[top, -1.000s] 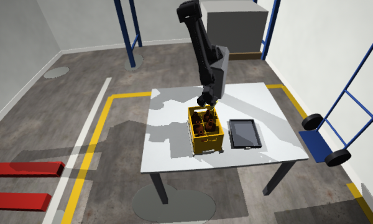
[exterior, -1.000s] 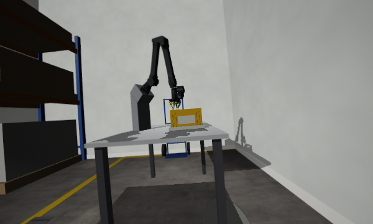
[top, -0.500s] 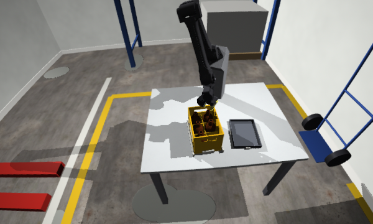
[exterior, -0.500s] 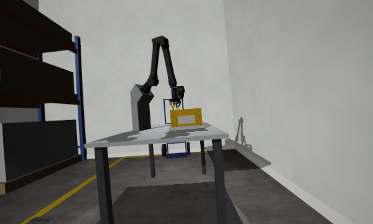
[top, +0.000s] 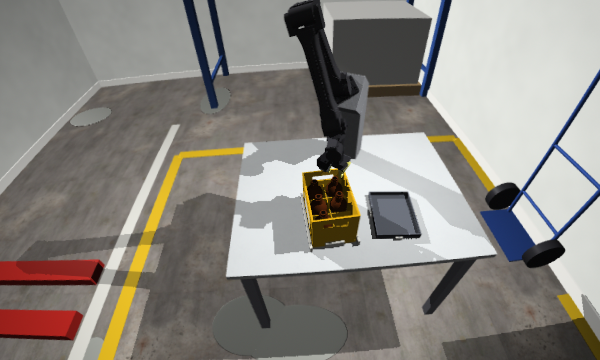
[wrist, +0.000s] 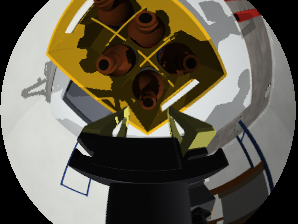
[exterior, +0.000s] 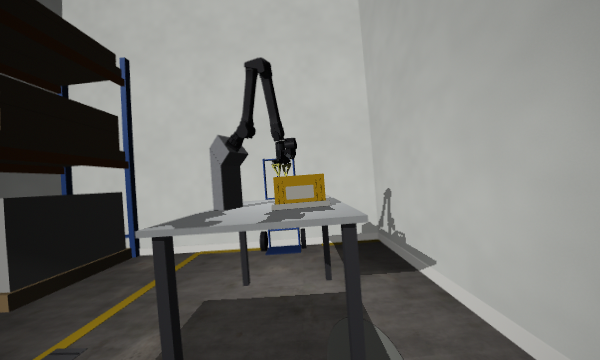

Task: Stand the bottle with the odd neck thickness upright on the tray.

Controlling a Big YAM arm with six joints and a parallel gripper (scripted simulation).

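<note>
Now: hand 10 cm above the brown bottle. Also, from my hand: dark tray (19 cm ahead, 20 cm to the left, 18 cm below); then crate (7 cm ahead, 7 cm to the right, 11 cm below).
</note>
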